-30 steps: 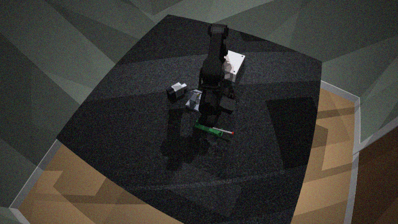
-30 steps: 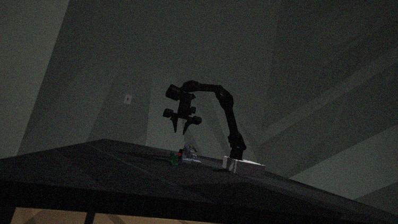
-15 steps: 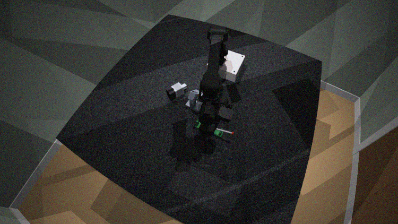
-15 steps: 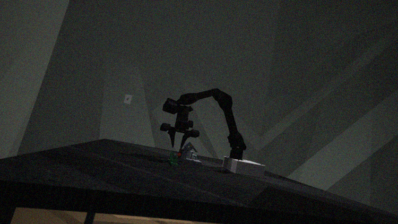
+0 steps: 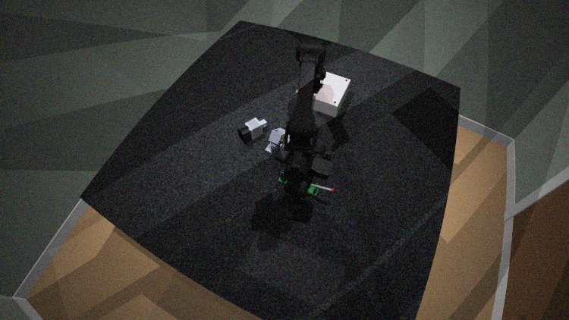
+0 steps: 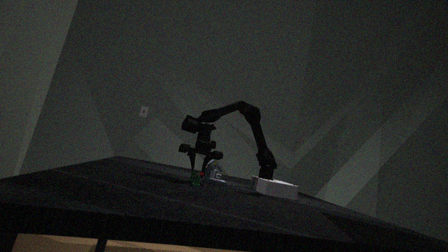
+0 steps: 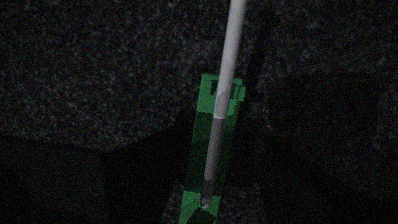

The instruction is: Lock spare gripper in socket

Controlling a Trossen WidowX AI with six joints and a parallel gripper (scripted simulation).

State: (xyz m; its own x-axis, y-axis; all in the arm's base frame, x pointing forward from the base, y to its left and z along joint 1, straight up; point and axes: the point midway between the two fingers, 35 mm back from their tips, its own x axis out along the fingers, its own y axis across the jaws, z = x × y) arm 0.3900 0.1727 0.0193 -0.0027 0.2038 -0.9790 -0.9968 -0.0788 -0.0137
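Now: the green pad 4 cm to the right of my gripper tip and 3 cm below it. Also, from my gripper tip: socket (17 cm to the right, 10 cm behind); then spare gripper (29 cm to the right, 12 cm behind, 2 cm below).
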